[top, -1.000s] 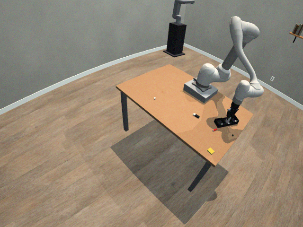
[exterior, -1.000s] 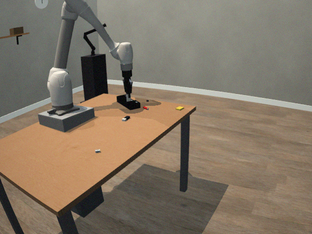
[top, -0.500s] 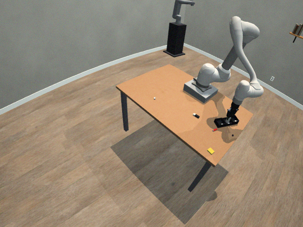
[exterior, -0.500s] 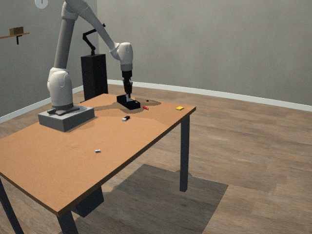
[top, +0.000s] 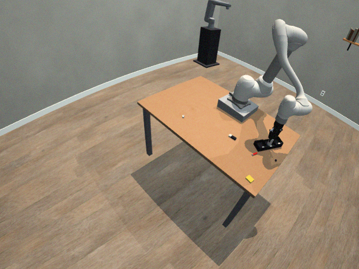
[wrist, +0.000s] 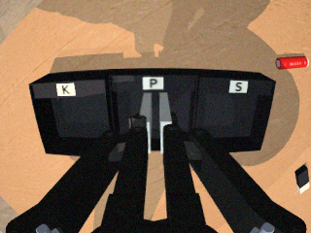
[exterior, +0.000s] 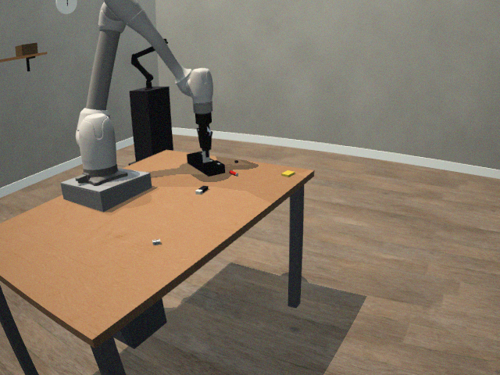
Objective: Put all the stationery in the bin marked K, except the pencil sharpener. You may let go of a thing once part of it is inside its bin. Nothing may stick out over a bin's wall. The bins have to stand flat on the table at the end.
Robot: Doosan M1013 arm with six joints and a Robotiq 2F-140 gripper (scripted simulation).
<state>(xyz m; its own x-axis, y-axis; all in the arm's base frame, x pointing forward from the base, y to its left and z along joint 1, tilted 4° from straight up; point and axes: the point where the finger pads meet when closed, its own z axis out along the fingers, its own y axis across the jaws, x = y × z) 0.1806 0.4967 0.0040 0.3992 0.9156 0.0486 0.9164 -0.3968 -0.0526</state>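
Right now the black three-compartment bin is 3 cm below my hand and 1 cm to the right of it. The rest, counted from my hand: black-and-white eraser (26 cm to the right, 19 cm ahead, 5 cm below); small red cylinder (18 cm ahead, 5 cm below, 2 cm to the right); small black round thing (13 cm to the left, 8 cm ahead, 5 cm below).
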